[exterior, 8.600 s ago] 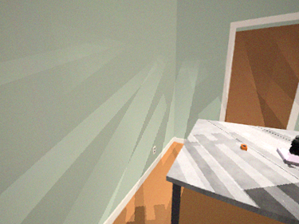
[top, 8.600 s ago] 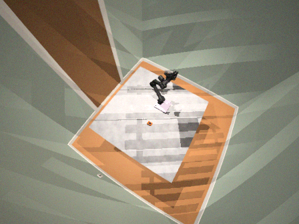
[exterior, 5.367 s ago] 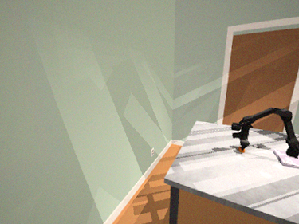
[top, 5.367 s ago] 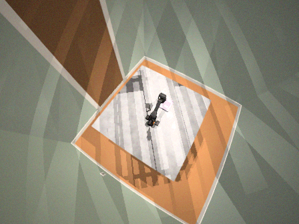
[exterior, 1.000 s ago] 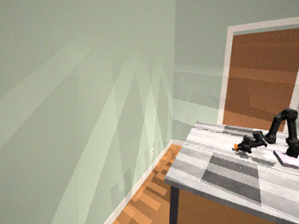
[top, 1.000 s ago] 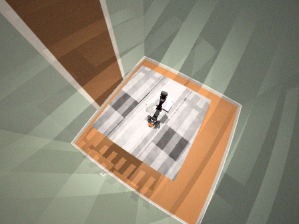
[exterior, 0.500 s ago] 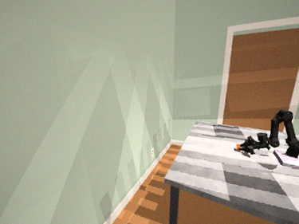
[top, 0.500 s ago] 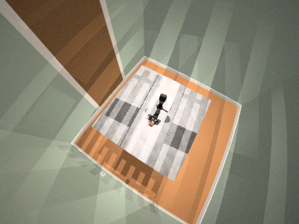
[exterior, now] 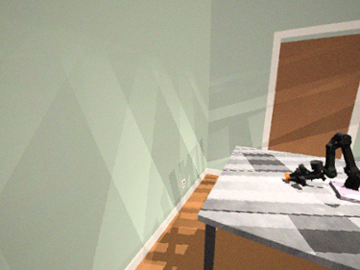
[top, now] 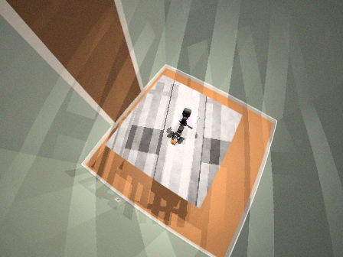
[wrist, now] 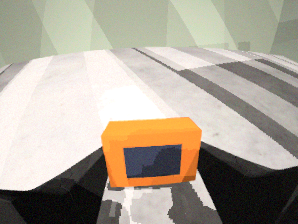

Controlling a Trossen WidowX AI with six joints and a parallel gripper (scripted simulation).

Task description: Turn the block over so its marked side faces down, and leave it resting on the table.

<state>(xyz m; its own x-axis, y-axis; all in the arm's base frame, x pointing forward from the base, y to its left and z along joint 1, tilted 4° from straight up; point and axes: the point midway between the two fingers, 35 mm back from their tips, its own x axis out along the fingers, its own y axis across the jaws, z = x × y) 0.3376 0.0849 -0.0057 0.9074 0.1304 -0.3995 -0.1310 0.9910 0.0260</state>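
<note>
My gripper tip is now 1 cm past the orange block.
</note>
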